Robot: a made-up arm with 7 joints.
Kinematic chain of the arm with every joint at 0, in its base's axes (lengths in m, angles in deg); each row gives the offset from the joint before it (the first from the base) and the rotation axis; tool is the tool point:
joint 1: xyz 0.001 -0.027 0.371 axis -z
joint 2: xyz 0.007 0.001 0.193 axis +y
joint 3: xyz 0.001 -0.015 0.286 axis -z
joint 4: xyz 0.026 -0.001 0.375 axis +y
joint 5: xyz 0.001 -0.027 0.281 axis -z
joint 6: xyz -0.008 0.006 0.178 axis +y
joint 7: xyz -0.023 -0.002 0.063 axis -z
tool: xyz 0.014 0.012 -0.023
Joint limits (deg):
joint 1: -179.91..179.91
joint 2: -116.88..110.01
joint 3: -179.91..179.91
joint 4: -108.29..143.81
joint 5: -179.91..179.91
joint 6: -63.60..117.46
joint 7: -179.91..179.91
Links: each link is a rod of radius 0.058 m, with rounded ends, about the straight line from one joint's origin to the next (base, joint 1, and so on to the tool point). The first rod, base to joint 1, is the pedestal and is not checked.
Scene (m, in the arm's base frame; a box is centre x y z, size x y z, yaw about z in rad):
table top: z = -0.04
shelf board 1: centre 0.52 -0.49 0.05 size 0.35 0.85 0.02 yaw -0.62
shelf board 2: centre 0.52 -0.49 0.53 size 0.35 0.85 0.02 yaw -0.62
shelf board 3: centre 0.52 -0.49 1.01 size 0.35 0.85 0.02 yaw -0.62
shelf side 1: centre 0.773 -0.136 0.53 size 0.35 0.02 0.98 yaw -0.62
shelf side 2: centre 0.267 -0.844 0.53 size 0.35 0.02 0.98 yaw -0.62
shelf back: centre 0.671 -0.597 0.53 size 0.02 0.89 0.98 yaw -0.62
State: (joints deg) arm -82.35 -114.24 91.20 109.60 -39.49 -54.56 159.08
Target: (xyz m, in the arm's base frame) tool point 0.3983 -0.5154 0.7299
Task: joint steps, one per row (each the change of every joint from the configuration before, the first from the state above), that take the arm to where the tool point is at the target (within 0.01 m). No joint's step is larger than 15 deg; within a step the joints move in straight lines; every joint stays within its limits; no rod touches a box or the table.
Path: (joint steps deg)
1: 7.46 0.34 6.92 11.40 -2.97 -1.01 -0.39
2: 7.45 0.33 6.92 11.41 -2.96 -1.02 -0.38
3: 7.46 0.34 6.92 11.40 -2.97 -1.01 -0.39
4: -1.92 6.19 -12.89 0.00 -9.83 1.67 -1.62
5: -1.91 6.19 -12.90 0.00 -9.84 1.66 -1.62
6: -1.91 6.20 -12.89 0.00 -9.83 1.67 -1.62
7: -1.91 6.19 -12.89 0.00 -9.84 1.66 -1.61
8: -1.91 6.19 -12.89 0.00 -9.83 1.67 -1.62
9: -3.71 -0.71 4.17 -5.99 14.87 -1.17 2.21
10: -3.70 -0.71 4.16 -6.00 14.86 -1.18 2.21
11: -3.71 -0.71 4.17 -5.99 14.87 -1.17 2.22
12: -3.70 -0.71 4.17 -5.99 14.86 -1.17 2.21

